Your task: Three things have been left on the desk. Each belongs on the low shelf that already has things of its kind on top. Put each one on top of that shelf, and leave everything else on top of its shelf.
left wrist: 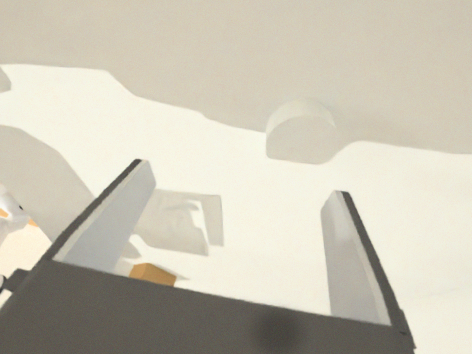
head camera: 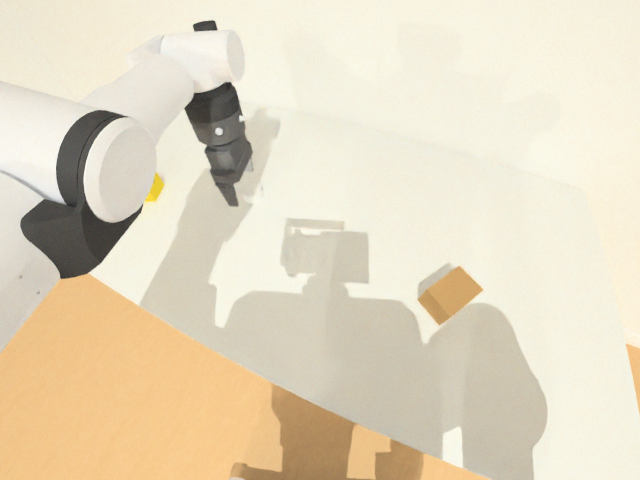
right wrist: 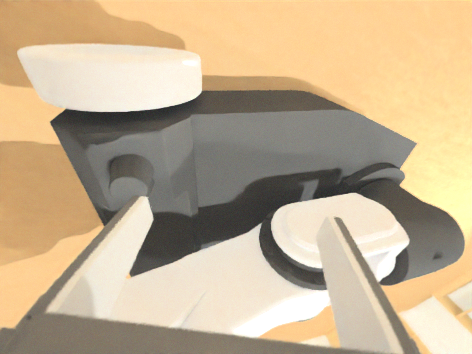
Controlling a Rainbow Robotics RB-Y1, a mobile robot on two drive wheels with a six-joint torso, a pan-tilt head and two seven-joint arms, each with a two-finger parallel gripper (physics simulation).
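Places are measured from the robot's base along level axes (x ahead, y left, z up), in millimetres.
Pixels of known places: left gripper, fingertip midpoint: (left wrist: 237, 186) (head camera: 241, 187); right gripper, fingertip midpoint: (right wrist: 234, 217).
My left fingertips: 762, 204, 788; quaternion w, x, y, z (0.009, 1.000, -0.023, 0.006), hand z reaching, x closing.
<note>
For each thing: its top centre in the pictures, then the offset to it from my left fingertips, as dx, dy, dz. Level surfaces: height alone.
- white round-topped piece at its top centre: (left wrist: 300, 148) (head camera: 251, 189) +39, -1, -44
- white desk at its surface level: dz -68
- orange-brown block at its top centre: (head camera: 455, 289) (left wrist: 146, 292) -205, -431, -18
- yellow block at its top centre: (head camera: 134, 181) +35, +312, -23
- orange floor at its surface level: dz -787
A white round-topped piece (head camera: 254, 197) (left wrist: 301, 137) lies on the white desk (head camera: 361, 180) (left wrist: 270, 220), pale against it. My left gripper (head camera: 234, 203) (left wrist: 237, 186) is open and empty above the desk, close to this piece, which shows beyond its fingertips in the left wrist view. An orange-brown block (head camera: 450, 294) (left wrist: 154, 275) lies at the lower right of the desk in the head view. A yellow block (head camera: 155, 188) is partly hidden behind my left arm. My right gripper (right wrist: 234, 217) is open and empty, away from the desk. No low shelf shows in the head view.
The desk's near edge runs diagonally over the orange floor (head camera: 155, 382). In the right wrist view, the robot's dark base (right wrist: 265, 135) and a white wheel (right wrist: 115, 80) lie beyond the fingers, with pale slats (right wrist: 434, 325) at the lower right.
</note>
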